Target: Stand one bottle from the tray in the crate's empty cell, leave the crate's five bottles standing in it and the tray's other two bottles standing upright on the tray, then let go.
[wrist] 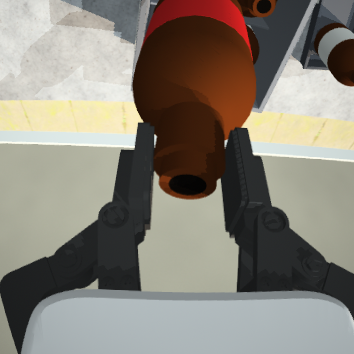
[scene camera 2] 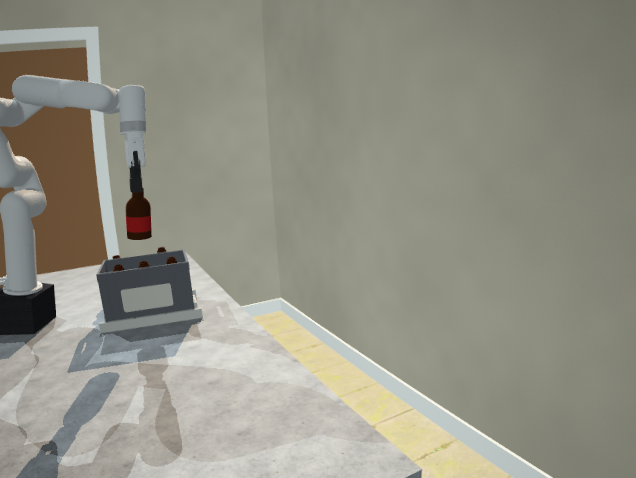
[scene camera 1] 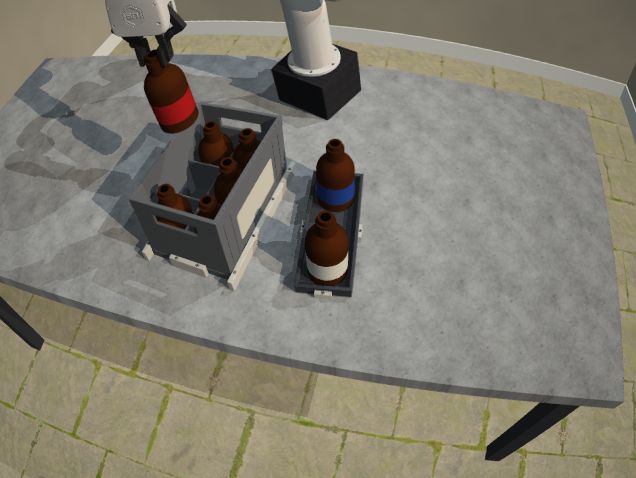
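Pixels of known places: gripper, between the fingertips: (wrist: 189,144) (scene camera 2: 136,192) (scene camera 1: 156,61); arm's base, origin of its link: (scene camera 2: 22,288) (scene camera 1: 314,59).
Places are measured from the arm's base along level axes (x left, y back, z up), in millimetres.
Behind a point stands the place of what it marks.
My gripper (scene camera 1: 153,55) {x -191, y -388, z 267 mm} (scene camera 2: 136,189) {x -191, y -388, z 267 mm} (wrist: 189,144) {x -191, y -388, z 267 mm} is shut on the neck of the red-label bottle (scene camera 1: 174,109) {x -164, y -417, z 185 mm} (scene camera 2: 138,224) {x -219, y -378, z 176 mm} (wrist: 195,75) {x -187, y -363, z 246 mm}. The bottle hangs upright above the crate (scene camera 1: 179,249) {x -183, y -519, z -72 mm} (scene camera 2: 107,296) {x -208, y -256, z -19 mm}, clear of its rim. Five brown bottles stand in the crate. The empty cell is the middle one of the row farther from the tray, between the bottle (scene camera 1: 214,146) {x -155, y -316, z -2 mm} and the bottle (scene camera 1: 172,203) {x -189, y -476, z 10 mm}. On the dark tray (scene camera 1: 358,205) {x 134, y -359, z -100 mm} a blue-label bottle (scene camera 1: 335,192) {x 90, y -365, z -60 mm} and a white-label bottle (scene camera 1: 326,267) {x 94, y -534, z -57 mm} (wrist: 336,45) {x 61, y -476, z -51 mm} stand upright.
Pale strips (scene camera 1: 233,277) {x -72, y -551, z -95 mm} (scene camera 2: 149,321) {x -242, y -362, z -111 mm} lie along the crate's base. Small pale blocks (scene camera 1: 322,294) {x 89, y -557, z -111 mm} touch the tray's edges. The robot's black base block (scene camera 1: 313,95) {x 8, y -81, z -51 mm} (scene camera 2: 25,316) {x -85, y 0, z -66 mm} stands at the back of the grey table (scene camera 1: 462,231) {x 349, y -378, z -125 mm} (scene camera 2: 308,426) {x -916, y -499, z -125 mm}.
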